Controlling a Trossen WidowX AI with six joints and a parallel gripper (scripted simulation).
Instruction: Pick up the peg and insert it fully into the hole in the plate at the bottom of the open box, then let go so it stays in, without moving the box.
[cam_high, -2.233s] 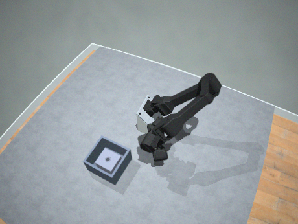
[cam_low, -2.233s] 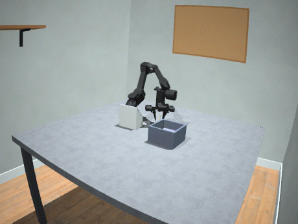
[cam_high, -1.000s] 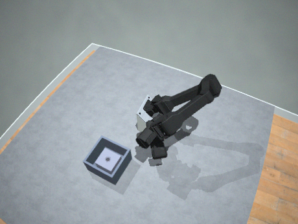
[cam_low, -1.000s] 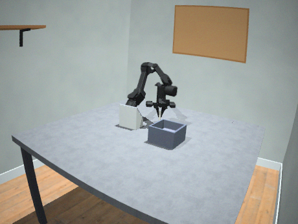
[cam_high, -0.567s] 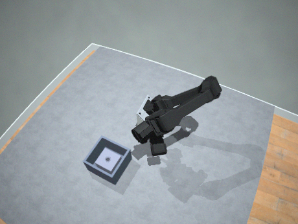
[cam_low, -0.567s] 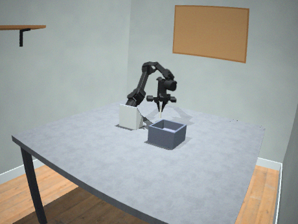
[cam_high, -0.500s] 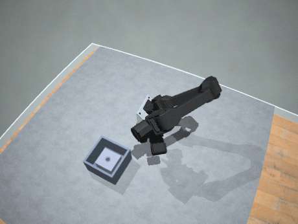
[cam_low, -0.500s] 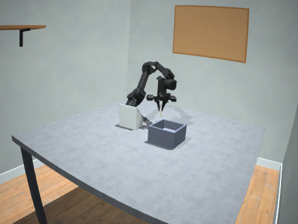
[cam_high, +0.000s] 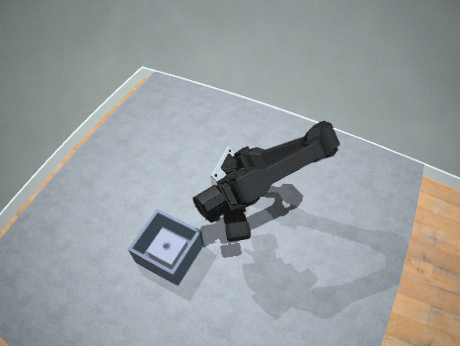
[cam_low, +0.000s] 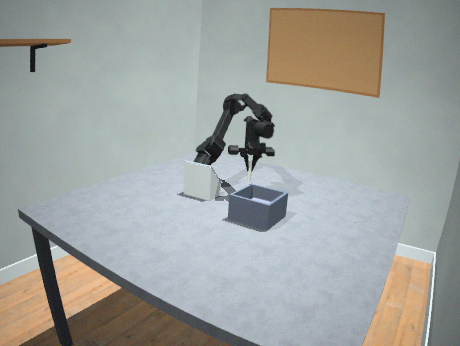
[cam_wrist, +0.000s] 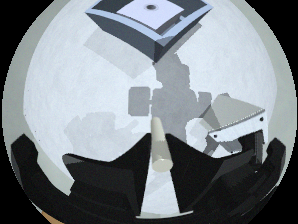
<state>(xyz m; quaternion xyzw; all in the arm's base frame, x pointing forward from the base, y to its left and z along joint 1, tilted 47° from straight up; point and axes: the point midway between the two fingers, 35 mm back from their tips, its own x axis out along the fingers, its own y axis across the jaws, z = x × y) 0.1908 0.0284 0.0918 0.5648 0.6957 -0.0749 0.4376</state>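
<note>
Now: hand 17 cm to the left of the blue-grey box, 13 cm above it and 12 cm short of it. Also, from my hand: pale peg: 4 cm below.
</note>
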